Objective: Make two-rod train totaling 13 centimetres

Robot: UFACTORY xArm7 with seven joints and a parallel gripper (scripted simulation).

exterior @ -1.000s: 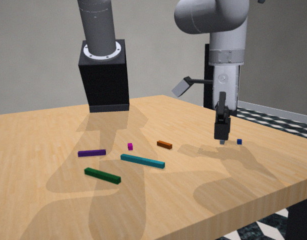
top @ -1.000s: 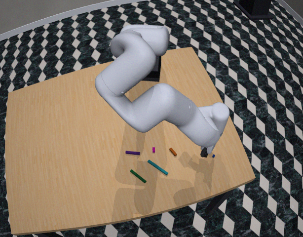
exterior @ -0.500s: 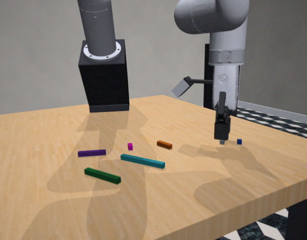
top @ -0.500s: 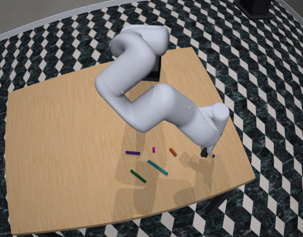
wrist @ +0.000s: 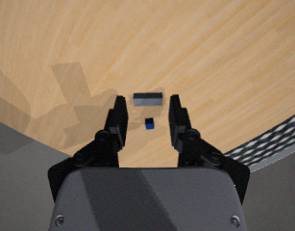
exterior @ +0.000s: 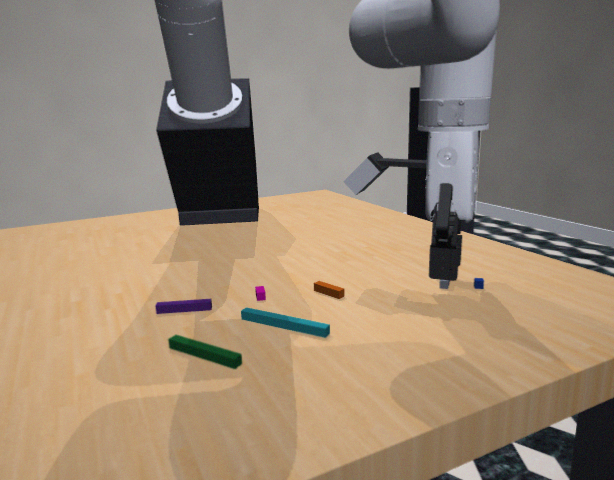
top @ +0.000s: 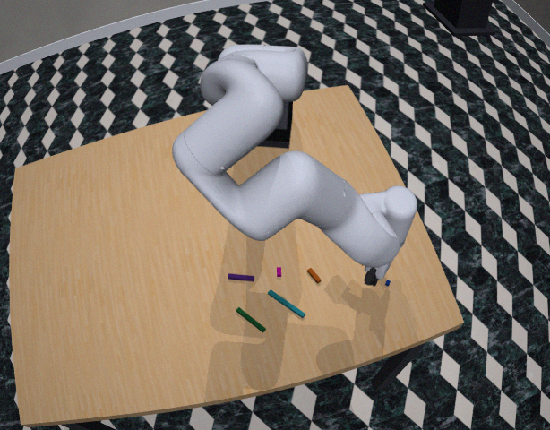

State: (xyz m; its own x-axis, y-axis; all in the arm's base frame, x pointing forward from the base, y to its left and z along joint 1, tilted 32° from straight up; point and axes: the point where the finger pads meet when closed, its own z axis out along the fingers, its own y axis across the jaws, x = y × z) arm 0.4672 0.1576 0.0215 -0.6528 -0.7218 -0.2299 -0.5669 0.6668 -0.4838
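Now: the grey rod 3 cm below my hand. Also, from my hand: blue rod: 3 cm to the left, 3 cm below, 3 cm ahead; turquoise rod: 22 cm to the right, 3 cm below; orange rod: 13 cm to the right, 5 cm behind, 3 cm below.
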